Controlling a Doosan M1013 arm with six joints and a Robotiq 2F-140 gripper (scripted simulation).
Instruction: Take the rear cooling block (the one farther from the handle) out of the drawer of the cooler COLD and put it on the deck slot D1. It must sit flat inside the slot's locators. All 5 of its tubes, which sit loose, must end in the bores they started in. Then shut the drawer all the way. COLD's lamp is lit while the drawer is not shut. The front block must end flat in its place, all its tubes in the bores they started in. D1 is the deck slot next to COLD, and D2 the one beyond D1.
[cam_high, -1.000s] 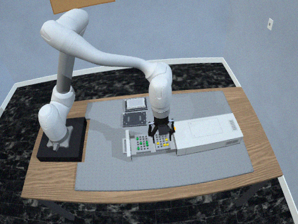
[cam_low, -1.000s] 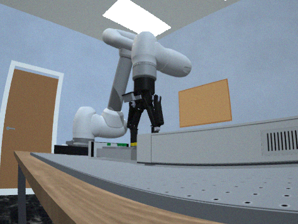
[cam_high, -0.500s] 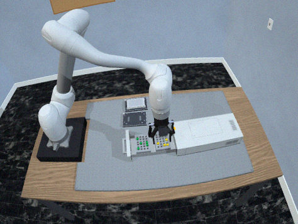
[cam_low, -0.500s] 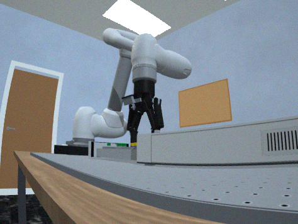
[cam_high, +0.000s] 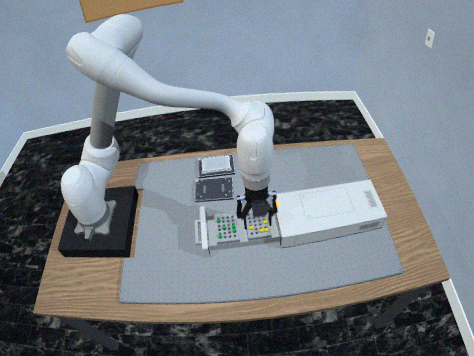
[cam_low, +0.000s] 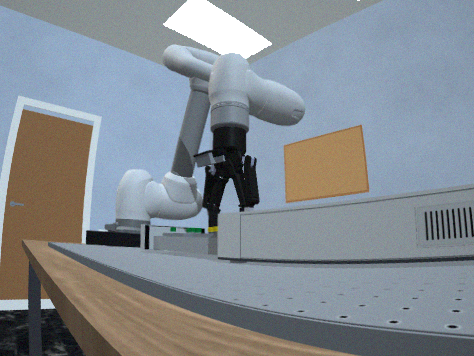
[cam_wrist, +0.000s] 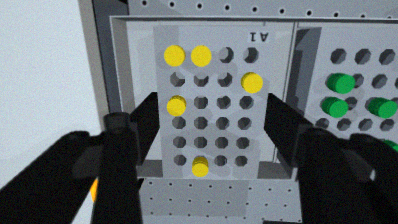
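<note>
My gripper is now 3 cm above the cooling block. The rest, counted from my hand: drawer (8 cm behind, 1 cm to the right, 3 cm below); then white cooler (11 cm ahead, 1 cm to the left, 2 cm below); then deck slot D1 (18 cm behind, 22 cm to the left, 6 cm below).
</note>
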